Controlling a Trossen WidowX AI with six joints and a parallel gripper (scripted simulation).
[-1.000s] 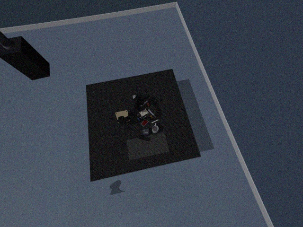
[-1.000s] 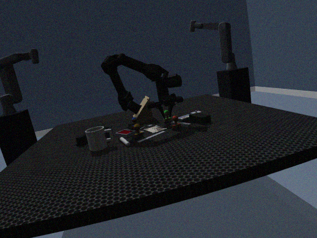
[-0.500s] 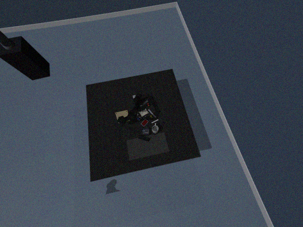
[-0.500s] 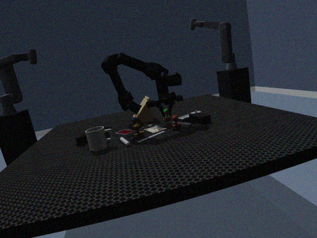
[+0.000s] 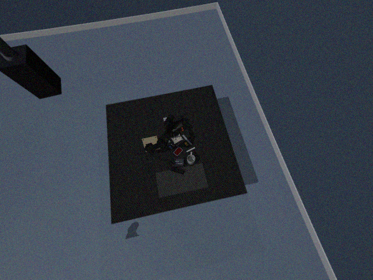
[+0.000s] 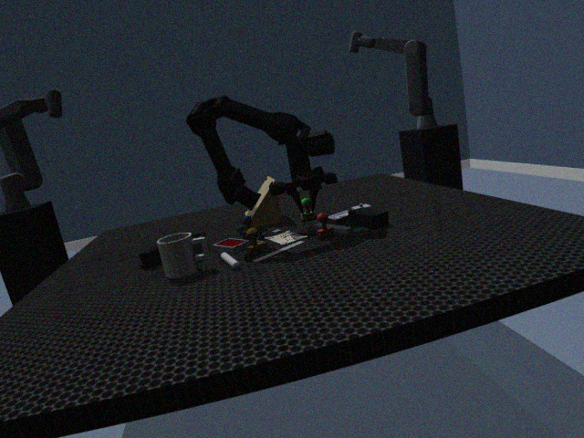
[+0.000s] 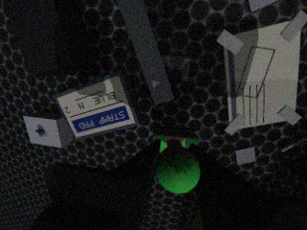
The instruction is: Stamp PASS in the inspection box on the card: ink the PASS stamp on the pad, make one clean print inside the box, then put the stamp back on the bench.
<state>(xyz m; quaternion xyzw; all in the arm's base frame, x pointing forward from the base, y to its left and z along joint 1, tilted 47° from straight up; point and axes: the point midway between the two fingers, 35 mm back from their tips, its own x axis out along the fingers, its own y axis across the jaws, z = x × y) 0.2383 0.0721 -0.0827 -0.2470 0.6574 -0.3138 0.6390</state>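
The red ink pad is 23 cm to the right of my gripper tip, 4 cm below it and 3 cm ahead of it. The rest, counted from my gripper tip: blue-labelled box: 9 cm to the left, 3 cm below, 2 cm ahead; then green-knobbed stamp: right at my gripper tip; then grey bar: 10 cm ahead, 3 cm to the left, 3 cm below.
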